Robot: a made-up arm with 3 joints. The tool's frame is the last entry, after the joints. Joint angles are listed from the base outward. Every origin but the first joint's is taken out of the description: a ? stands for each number. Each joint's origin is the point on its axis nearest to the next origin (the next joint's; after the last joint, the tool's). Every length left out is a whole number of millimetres.
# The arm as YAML. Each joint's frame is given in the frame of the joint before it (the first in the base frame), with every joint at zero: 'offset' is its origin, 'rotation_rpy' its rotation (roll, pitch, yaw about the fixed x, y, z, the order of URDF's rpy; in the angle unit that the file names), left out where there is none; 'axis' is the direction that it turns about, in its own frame. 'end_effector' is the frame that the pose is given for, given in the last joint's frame.
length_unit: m
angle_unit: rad
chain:
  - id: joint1
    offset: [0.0, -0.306, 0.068]
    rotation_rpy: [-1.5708, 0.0, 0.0]
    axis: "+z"
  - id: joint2
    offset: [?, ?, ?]
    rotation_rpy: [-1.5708, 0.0, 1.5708]
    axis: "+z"
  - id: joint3
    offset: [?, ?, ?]
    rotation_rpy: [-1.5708, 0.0, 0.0]
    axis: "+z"
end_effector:
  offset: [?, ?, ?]
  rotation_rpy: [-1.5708, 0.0, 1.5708]
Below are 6 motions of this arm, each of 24 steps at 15 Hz.
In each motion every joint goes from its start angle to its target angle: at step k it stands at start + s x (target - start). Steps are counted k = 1, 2, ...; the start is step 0. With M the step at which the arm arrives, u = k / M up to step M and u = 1 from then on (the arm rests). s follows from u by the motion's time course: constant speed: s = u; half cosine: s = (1 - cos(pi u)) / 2; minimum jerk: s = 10 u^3 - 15 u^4 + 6 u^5.
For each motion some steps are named. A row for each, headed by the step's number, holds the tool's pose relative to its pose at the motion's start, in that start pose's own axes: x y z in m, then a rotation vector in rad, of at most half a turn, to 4 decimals.
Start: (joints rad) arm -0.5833 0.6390 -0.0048
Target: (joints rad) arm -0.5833 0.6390 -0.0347
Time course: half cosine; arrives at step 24
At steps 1, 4, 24:
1: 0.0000 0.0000 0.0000 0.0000 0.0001 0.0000
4: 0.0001 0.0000 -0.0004 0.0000 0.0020 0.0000
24: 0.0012 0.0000 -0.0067 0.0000 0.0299 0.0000

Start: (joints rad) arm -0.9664 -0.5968 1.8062
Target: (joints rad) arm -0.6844 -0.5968 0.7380
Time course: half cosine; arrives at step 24
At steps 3, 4, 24:
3: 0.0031 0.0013 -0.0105 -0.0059 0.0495 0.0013
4: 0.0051 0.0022 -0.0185 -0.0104 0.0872 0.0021
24: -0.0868 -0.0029 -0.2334 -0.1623 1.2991 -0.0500

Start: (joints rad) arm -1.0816 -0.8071 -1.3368
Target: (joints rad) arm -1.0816 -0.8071 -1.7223
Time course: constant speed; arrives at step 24
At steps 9, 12, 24:
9: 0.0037 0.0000 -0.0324 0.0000 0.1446 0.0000
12: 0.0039 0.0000 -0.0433 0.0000 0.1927 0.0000
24: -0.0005 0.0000 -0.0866 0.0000 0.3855 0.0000

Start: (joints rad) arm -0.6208 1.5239 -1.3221
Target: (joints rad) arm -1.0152 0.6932 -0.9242
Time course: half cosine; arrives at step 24
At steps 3, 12, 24:
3: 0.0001 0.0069 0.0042 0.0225 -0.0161 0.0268
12: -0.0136 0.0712 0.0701 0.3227 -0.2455 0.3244
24: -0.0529 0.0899 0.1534 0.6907 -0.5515 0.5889

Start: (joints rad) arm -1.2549 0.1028 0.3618
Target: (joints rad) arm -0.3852 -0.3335 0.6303
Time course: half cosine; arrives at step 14
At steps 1, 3, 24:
1: 0.0001 -0.0006 -0.0002 0.0055 0.0075 -0.0009
3: 0.0007 -0.0052 -0.0020 0.0470 0.0653 -0.0105
24: 0.0025 -0.0627 -0.0286 0.3059 0.6059 -0.2783

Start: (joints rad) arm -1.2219 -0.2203 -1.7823
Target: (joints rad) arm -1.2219 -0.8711 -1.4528
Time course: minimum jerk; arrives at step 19
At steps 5, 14, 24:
5: -0.0009 0.0174 0.0088 -0.0146 -0.0388 0.0753
14: -0.0449 0.1216 0.0568 -0.0381 -0.2826 0.5748
24: -0.0568 0.1346 0.0629 -0.0305 -0.3178 0.6530

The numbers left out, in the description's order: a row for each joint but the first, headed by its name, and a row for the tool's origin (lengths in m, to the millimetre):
joint2: -0.127 0.07 0.0
joint3: 0.0 0.02 0.0
tool: -0.042 0.222 0.0

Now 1 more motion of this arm.
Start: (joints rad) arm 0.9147 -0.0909 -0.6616
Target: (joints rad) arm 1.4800 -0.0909 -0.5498
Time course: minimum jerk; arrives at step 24
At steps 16, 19, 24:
16: -0.0520 -0.0018 -0.0430 0.0234 0.3565 -0.0330
19: -0.0626 -0.0019 -0.0483 0.0274 0.4221 -0.0392
24: -0.0673 -0.0020 -0.0504 0.0291 0.4512 -0.0420

